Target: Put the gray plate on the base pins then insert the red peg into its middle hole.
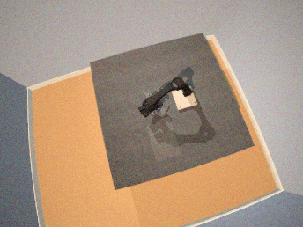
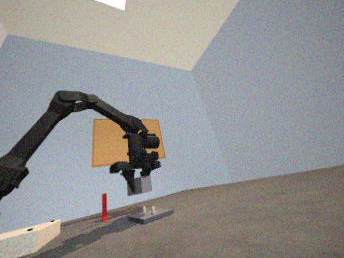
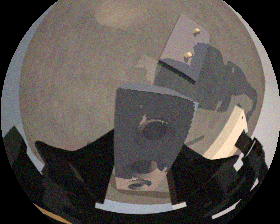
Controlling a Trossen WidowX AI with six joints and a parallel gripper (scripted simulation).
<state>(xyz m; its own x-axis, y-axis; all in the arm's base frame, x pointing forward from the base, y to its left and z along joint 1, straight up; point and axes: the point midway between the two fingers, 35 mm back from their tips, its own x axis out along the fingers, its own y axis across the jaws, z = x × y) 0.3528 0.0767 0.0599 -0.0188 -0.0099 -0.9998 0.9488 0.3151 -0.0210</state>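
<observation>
Right now the base is 2 cm behind my gripper tip, 14 cm to the right of it and 5 cm below it. Round my gripper tip: red peg: 11 cm behind, 5 cm to the left, 2 cm below; gray plate: 3 cm above.
</observation>
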